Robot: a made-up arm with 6 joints. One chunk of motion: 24 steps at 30 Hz.
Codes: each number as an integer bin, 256 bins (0 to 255) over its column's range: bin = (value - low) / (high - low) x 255, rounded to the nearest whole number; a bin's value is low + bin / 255 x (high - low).
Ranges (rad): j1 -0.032..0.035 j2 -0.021..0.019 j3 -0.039..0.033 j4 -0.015..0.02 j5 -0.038..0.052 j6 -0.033..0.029
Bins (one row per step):
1: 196 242 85 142 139 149
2: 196 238 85 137 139 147
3: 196 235 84 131 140 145
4: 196 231 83 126 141 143
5: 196 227 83 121 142 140
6: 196 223 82 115 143 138
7: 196 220 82 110 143 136
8: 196 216 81 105 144 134
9: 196 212 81 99 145 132
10: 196 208 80 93 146 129
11: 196 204 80 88 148 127
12: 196 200 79 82 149 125
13: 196 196 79 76 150 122
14: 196 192 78 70 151 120
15: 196 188 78 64 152 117
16: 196 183 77 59 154 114
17: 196 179 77 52 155 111
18: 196 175 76 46 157 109
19: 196 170 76 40 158 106
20: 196 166 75 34 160 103
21: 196 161 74 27 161 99
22: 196 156 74 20 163 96
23: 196 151 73 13 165 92
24: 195 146 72 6 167 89
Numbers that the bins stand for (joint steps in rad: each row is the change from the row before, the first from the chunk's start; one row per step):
1: 0.01950 0.01696 -0.01500 0.00449 0.01106 0.00323
2: 0.01950 0.01633 -0.01500 0.00380 0.01106 0.00274
3: 0.01950 0.01586 -0.01528 0.00298 0.01141 0.00225
4: 0.01950 0.01524 -0.01556 0.00229 0.01176 0.00177
5: 0.01950 0.01461 -0.01556 0.00161 0.01212 0.00104
6: 0.01950 0.01398 -0.01585 0.00078 0.01247 0.00055
7: 0.01950 0.01351 -0.01585 0.00010 0.01247 0.00007
8: 0.01950 0.01288 -0.01613 -0.00059 0.01282 -0.00042
9: 0.01950 0.01225 -0.01613 -0.00141 0.01318 -0.00091
10: 0.01950 0.01163 -0.01641 -0.00224 0.01353 -0.00164
11: 0.01950 0.01100 -0.01641 -0.00292 0.01424 -0.00212
12: 0.01950 0.01037 -0.01669 -0.00375 0.01459 -0.00261
13: 0.01950 0.00975 -0.01669 -0.00457 0.01494 -0.00334
14: 0.01950 0.00912 -0.01698 -0.00539 0.01529 -0.00382
15: 0.01950 0.00849 -0.01698 -0.00622 0.01565 -0.00455
16: 0.01950 0.00771 -0.01726 -0.00690 0.01635 -0.00528
17: 0.01950 0.00708 -0.01726 -0.00786 0.01671 -0.00601
18: 0.01950 0.00645 -0.01754 -0.00869 0.01741 -0.00650
19: 0.01950 0.00567 -0.01754 -0.00951 0.01776 -0.00723
20: 0.01950 0.00504 -0.01782 -0.01033 0.01847 -0.00796
21: 0.01950 0.00425 -0.01811 -0.01129 0.01882 -0.00893
22: 0.01950 0.00347 -0.01811 -0.01225 0.01953 -0.00966
23: 0.01950 0.00269 -0.01839 -0.01322 0.02024 -0.01063
24: 0.01924 0.00190 -0.01867 -0.01418 0.02094 -0.01136

